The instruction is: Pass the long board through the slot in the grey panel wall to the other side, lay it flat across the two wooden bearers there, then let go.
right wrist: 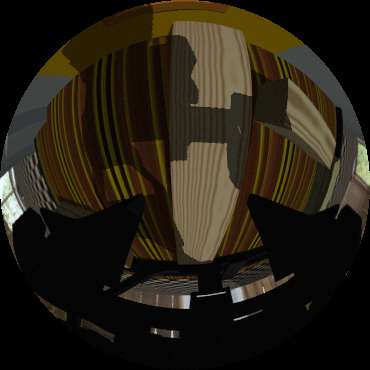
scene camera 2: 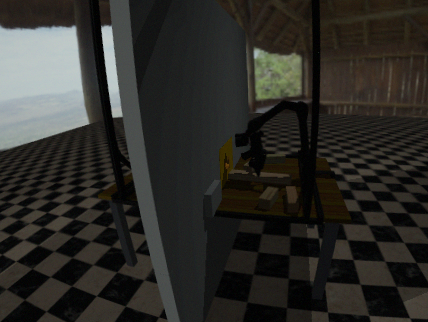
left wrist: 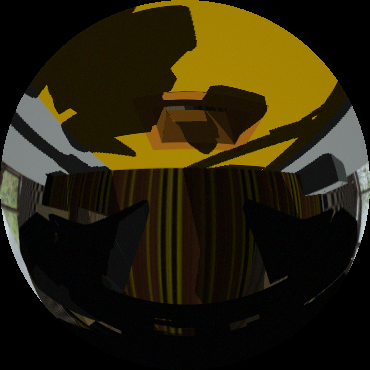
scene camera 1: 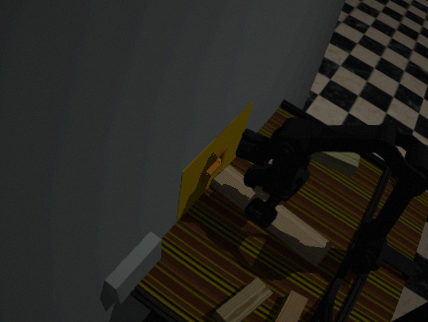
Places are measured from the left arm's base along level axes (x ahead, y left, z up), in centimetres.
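Where they show: left gripper, fingertip midpoint: [left wrist: 197, 205]; right gripper, fingertip midpoint: [right wrist: 197, 199] [scene camera 2: 260, 172] [scene camera 1: 274, 212]; right arm's base at its link origin: [right wrist: 207, 269] [scene camera 1: 358, 263].
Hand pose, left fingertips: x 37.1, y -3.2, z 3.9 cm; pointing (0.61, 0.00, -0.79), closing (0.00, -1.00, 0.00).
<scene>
After its pixels a point has its place.
The long pale board [scene camera 1: 302, 232] {x 74.6, y -2.1, z 1.3 cm} [scene camera 2: 275, 178] {x 74.2, y -5.3, z 0.9 cm} [right wrist: 210, 175] {x 64.7, y -1.3, z 1.3 cm} lies flat on the striped table, one end near the wall. My right gripper [scene camera 1: 260, 194] [right wrist: 197, 199] {x 66.1, y -2.6, z 2.6 cm} is open and empty above it, the board showing between its fingers in the right wrist view. The grey panel wall [scene camera 1: 100, 125] {x 48.2, y -36.2, z 47.6 cm} [scene camera 2: 190, 100] {x 48.2, y -46.6, z 44.9 cm} carries a yellow plate [scene camera 1: 230, 142] {x 48.2, y 3.0, z 9.6 cm} [left wrist: 250, 50] with an orange-rimmed slot [scene camera 1: 214, 167] {x 47.9, y -2.1, z 4.4 cm} [left wrist: 165, 146] {x 43.0, y -0.2, z 3.7 cm}. My left gripper [left wrist: 197, 205] {x 37.1, y -3.3, z 3.9 cm} is open and empty, facing that plate on the other side. Pale wood [left wrist: 92, 216] {x 35.2, y 9.6, z 1.9 cm} behind its fingers may be a bearer; the fingers partly hide it.
Two short wood blocks [scene camera 1: 244, 300] {x 72.2, y -25.7, z 2.8 cm} [scene camera 1: 292, 306] {x 81.8, y -20.6, z 2.5 cm} lie near the bottom of scene camera 1. A greenish block [scene camera 1: 342, 162] {x 74.3, y 25.1, z 2.1 cm} lies behind the right arm. Another block [right wrist: 310, 112] {x 57.7, y 9.1, z 3.1 cm} lies beside the board. A grey block [scene camera 1: 132, 267] {x 50.7, y -35.7, z 8.1 cm} [scene camera 2: 212, 197] {x 51.1, y -39.5, z 6.0 cm} juts from the wall at the table edge.
</scene>
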